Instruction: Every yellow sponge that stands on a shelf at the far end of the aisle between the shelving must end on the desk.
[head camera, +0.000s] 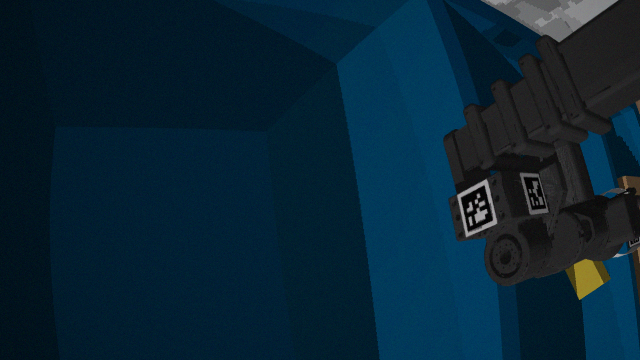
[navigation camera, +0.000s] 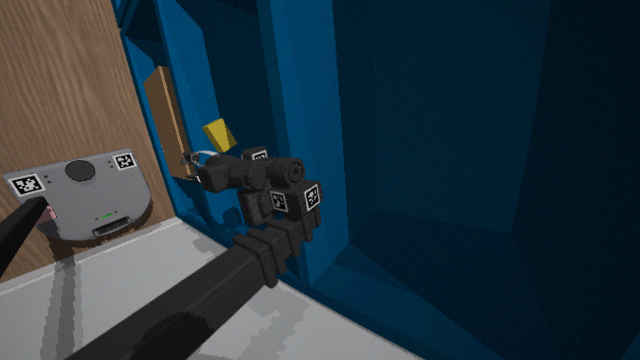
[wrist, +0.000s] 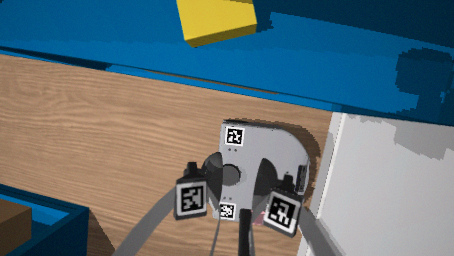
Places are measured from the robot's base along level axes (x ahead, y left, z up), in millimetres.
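Where they show: gripper, between the fingertips: (navigation camera: 189, 167); robot's base, origin of its link: (navigation camera: 81, 169).
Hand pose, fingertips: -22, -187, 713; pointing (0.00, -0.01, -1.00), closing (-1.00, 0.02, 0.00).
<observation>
Each offset is from my fingertips to the top centre of the thing, as dx, dy, dz. Level surfaces: height alone.
A yellow sponge @[+53, -178, -134] (head camera: 586, 281) (navigation camera: 219, 135) (wrist: 220, 22) stands on a blue shelf @[dz -179] (navigation camera: 187, 50) (wrist: 150, 57). In the wrist view it is cut off by the top edge. My gripper (navigation camera: 192, 168) (wrist: 238, 173) is open, with its two fingertips apart and no object between them. In the wrist view the sponge lies above and a little left of the fingertips, apart from them. In the head view the wrist hides part of the sponge and the fingers run off the right edge. The desk does not show in these views.
My grey base (navigation camera: 107, 187) (wrist: 285, 142) stands on the wood floor @[dz -713] (navigation camera: 55, 75) (wrist: 125, 120) beside the shelving. A brown box @[+104, -256, -366] (navigation camera: 165, 120) is in the shelving near the fingers. Another brown box (wrist: 12, 227) is in a blue unit across the aisle. A pale surface (navigation camera: 30, 330) (wrist: 420, 200) borders the floor.
</observation>
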